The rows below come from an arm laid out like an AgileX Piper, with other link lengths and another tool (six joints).
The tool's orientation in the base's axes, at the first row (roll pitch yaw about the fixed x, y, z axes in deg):
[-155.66, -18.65, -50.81]
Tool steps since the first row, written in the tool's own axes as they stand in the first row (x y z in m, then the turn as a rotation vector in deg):
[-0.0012, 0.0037, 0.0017, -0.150, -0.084, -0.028]
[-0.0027, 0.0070, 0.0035, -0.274, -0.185, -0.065]
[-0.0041, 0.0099, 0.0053, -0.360, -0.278, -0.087]
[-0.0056, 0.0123, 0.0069, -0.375, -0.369, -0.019]
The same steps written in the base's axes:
[-0.0022, -0.0016, -0.0033, -0.052, 0.166, 0.009]
[-0.0042, -0.0026, -0.0066, -0.082, 0.324, 0.041]
[-0.0060, -0.0035, -0.0098, -0.086, 0.450, 0.069]
[-0.0075, -0.0040, -0.0126, -0.004, 0.525, 0.041]

